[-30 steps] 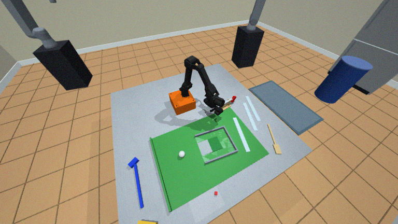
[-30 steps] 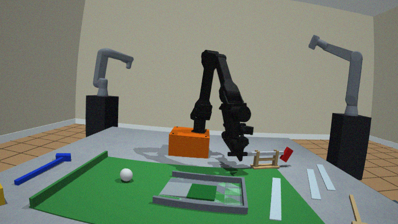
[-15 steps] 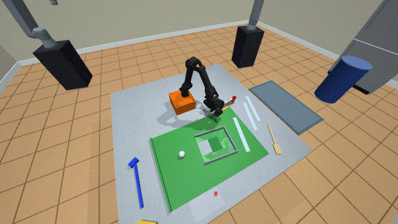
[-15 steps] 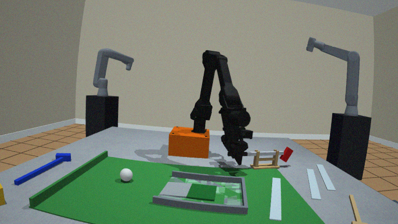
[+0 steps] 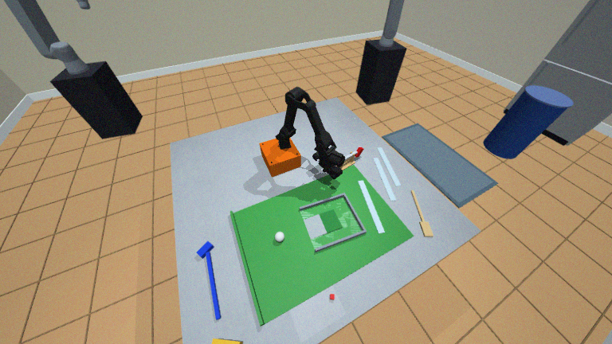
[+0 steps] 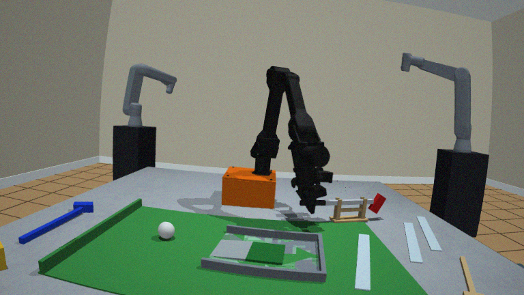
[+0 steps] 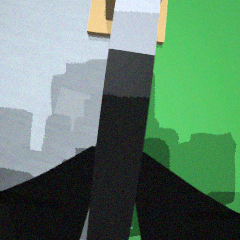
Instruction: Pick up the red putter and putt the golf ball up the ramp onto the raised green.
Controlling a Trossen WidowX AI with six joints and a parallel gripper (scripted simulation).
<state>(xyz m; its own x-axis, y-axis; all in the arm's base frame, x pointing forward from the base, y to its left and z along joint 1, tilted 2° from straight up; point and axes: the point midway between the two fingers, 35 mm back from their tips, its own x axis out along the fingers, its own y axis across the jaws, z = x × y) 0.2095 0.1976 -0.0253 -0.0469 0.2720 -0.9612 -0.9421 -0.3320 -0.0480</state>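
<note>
The wooden stand lies 12 cm to the left of my gripper tip and 5 cm behind it. From my gripper tip the other things lie so: green mat 27 cm ahead, 14 cm to the right, 3 cm below; then white golf ball 33 cm to the right, 28 cm ahead, 1 cm below; then grey frame 26 cm ahead, 6 cm to the right, 2 cm below.
</note>
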